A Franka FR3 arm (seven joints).
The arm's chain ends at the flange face. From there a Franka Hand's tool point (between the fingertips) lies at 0.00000 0.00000 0.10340 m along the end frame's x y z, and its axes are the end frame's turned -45 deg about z.
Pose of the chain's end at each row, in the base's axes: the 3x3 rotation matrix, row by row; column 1 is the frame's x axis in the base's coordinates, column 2 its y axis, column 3 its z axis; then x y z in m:
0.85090, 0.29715, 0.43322; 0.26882, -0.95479, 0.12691; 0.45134, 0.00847, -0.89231; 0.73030, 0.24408, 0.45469
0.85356, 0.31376, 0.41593; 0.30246, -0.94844, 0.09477; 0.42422, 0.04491, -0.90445; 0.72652, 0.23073, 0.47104
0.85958, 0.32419, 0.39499; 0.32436, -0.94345, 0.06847; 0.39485, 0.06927, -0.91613; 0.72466, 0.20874, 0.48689
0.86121, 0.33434, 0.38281; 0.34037, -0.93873, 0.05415; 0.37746, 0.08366, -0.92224; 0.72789, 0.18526, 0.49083
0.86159, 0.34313, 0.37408; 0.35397, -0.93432, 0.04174; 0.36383, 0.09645, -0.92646; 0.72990, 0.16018, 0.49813
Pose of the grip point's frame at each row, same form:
0.39156, 0.81179, 0.43322; 0.86522, -0.48505, 0.12691; 0.31316, 0.32513, -0.89231; 0.77509, 0.25720, 0.36243
0.38170, 0.82542, 0.41593; 0.88452, -0.45678, 0.09477; 0.26821, 0.33173, -0.90445; 0.76953, 0.24053, 0.37752
0.37858, 0.83705, 0.39499; 0.89648, -0.43776, 0.06847; 0.23022, 0.32818, -0.91613; 0.76550, 0.21582, 0.39216
0.37255, 0.84538, 0.38281; 0.90446, -0.42310, 0.05415; 0.20775, 0.32606, -0.92224; 0.76747, 0.19086, 0.39547
0.36661, 0.85187, 0.37408; 0.91096, -0.41037, 0.04174; 0.18907, 0.32547, -0.92646; 0.76858, 0.16450, 0.40233

